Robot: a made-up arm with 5 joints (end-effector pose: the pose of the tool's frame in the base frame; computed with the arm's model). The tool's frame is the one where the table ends.
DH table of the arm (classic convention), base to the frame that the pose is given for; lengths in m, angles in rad. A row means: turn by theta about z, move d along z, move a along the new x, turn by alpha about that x. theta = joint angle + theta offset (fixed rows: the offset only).
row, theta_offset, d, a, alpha
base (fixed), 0, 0, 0.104, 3.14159
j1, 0, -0.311, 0.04, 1.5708
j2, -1.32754, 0, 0.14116, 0
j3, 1.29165, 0, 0.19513, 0
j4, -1.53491, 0.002, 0, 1.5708
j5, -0.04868, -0.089, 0, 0
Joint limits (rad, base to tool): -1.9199..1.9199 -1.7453..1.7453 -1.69..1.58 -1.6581..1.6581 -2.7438..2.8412
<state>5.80 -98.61 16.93 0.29 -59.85</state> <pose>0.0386 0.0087 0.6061 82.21 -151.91 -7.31</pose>
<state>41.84 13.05 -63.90 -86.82 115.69</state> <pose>0.2215 -0.1025 0.6524 133.83 29.99 35.21</pose>
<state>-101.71 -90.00 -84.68 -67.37 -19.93</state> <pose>0.1697 -0.3270 0.2775 -26.76 14.10 77.31</pose>
Working (the frame after each row of the table, in the pose's form):
after base (fixed): 0.1040 0.0000 0.0000 180.00 0.00 0.00
after j1: 0.0959 0.0392 0.3110 -63.34 -77.82 77.82
after j2: 0.1237 -0.0950 0.3450 65.15 -67.73 -50.05
after j3: 0.1632 -0.2857 0.3561 72.29 -62.35 -58.13
after j4: 0.1613 -0.2861 0.3561 -24.75 20.15 99.45

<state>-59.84 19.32 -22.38 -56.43 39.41</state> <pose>0.2816 0.3096 0.5231 31.52 -153.40 31.85</pose>
Working (the frame after each row of the table, in the pose's form):
after base (fixed): 0.1040 0.0000 0.0000 180.00 0.00 0.00
after j1: 0.1241 0.0346 0.3110 -80.98 -46.60 46.60
after j2: 0.1630 0.1015 0.4290 -47.31 -76.57 2.43
after j3: 0.2606 0.2696 0.4464 -78.33 -49.86 42.68
after j4: 0.2589 0.2706 0.4464 75.93 -131.94 20.71

